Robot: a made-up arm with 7 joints. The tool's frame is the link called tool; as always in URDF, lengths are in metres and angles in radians.
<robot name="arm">
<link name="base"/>
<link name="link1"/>
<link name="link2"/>
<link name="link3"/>
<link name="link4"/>
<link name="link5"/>
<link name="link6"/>
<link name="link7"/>
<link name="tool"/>
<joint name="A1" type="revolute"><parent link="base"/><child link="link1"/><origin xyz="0 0 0.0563" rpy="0 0 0"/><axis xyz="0 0 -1"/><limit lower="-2.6" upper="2.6" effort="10" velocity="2.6"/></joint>
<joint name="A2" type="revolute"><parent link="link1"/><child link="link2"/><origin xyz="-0.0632 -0.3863 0.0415" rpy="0 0 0"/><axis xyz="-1 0 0"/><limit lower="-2.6" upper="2.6" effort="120" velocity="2.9"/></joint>
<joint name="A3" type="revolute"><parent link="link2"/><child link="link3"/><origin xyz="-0.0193 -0.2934 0.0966" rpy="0 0 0"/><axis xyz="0 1 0"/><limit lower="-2.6" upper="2.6" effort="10" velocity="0.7"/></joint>
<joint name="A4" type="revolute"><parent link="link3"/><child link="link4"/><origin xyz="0.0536 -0.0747 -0.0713" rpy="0 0 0"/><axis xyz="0 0 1"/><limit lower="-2.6" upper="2.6" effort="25" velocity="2.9"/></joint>
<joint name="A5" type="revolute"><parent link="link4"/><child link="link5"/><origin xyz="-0.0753 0.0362 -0.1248" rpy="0 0 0"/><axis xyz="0 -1 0"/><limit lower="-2.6" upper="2.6" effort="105" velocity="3.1"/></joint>
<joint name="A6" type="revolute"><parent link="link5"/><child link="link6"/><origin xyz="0.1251 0.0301 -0.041" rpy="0 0 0"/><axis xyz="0 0 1"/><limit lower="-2.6" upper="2.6" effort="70" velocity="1.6"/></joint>
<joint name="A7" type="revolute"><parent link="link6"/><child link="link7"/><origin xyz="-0.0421 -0.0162 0.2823" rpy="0 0 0"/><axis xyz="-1 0 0"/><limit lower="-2.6" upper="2.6" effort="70" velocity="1.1"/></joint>
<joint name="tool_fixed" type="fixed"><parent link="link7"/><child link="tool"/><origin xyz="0.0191 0.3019 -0.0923" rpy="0 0 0"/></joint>
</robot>
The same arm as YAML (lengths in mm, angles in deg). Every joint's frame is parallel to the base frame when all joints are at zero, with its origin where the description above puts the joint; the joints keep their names.
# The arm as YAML. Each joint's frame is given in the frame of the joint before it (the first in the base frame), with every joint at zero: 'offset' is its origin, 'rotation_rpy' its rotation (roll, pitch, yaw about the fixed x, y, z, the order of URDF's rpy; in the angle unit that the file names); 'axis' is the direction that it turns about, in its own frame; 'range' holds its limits. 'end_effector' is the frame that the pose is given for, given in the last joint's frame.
length_unit: mm
angle_unit: deg
chain:
  - id: A1
    offset: [0.0, 0.0, 56.3]
    rotation_rpy: [0.0, 0.0, 0.0]
    axis: [0.0, 0.0, -1.0]
    range: [-148.97, 148.97]
  - id: A2
    offset: [-63.2, -386.3, 41.5]
    rotation_rpy: [0.0, 0.0, 0.0]
    axis: [-1.0, 0.0, 0.0]
    range: [-148.97, 148.97]
  - id: A3
    offset: [-19.3, -293.4, 96.6]
    rotation_rpy: [0.0, 0.0, 0.0]
    axis: [0.0, 1.0, 0.0]
    range: [-148.97, 148.97]
  - id: A4
    offset: [53.6, -74.7, -71.3]
    rotation_rpy: [0.0, 0.0, 0.0]
    axis: [0.0, 0.0, 1.0]
    range: [-148.97, 148.97]
  - id: A5
    offset: [-75.3, 36.2, -124.8]
    rotation_rpy: [0.0, 0.0, 0.0]
    axis: [0.0, -1.0, 0.0]
    range: [-148.97, 148.97]
  - id: A6
    offset: [125.1, 30.1, -41.0]
    rotation_rpy: [0.0, 0.0, 0.0]
    axis: [0.0, 0.0, 1.0]
    range: [-148.97, 148.97]
  - id: A7
    offset: [-42.1, -16.2, 282.3]
    rotation_rpy: [0.0, 0.0, 0.0]
    axis: [-1.0, 0.0, 0.0]
    range: [-148.97, 148.97]
end_effector:
  offset: [19.1, 301.9, -92.3]
  rotation_rpy: [0.0, 0.0, 0.0]

